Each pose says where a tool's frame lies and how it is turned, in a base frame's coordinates. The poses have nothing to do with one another.
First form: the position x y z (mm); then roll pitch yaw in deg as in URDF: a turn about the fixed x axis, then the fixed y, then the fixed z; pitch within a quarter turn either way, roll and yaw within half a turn.
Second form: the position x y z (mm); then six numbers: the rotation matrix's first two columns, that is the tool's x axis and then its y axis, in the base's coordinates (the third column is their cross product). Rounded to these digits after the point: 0 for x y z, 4 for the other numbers.
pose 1, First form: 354 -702 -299 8.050 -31.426 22.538
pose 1, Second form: 354 -702 -299 0.7881 0.3271 0.5214 -0.4470 0.8865 0.1195
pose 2, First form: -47 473 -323 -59.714 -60.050 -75.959
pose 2, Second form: -47 473 -323 0.1211 -0.4843 0.8665 0.6708 -0.6035 -0.4311
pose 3, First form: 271 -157 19 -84.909 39.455 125.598
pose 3, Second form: 271 -157 19 -0.4494 0.6278 -0.6355 0.2963 -0.5663 -0.7691
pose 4, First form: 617 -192 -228 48.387 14.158 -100.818
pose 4, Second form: 617 -192 -228 -0.1820 -0.9524 -0.2446 0.6180 -0.3043 0.7249
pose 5, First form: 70 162 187 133.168 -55.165 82.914
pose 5, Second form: 70 162 187 0.0705 0.5669 0.8208 0.6051 -0.6785 0.4166
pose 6, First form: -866 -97 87 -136.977 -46.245 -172.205
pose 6, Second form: -866 -97 87 -0.6852 -0.0938 0.7223 -0.5874 0.6575 -0.4719
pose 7, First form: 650 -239 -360 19.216 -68.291 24.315
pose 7, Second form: 650 -239 -360 0.3371 0.1523 0.9291 -0.6675 0.7346 0.1217
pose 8, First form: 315 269 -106 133.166 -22.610 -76.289
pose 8, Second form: 315 269 -106 0.2188 -0.8968 0.3845 -0.7311 0.1103 0.6733
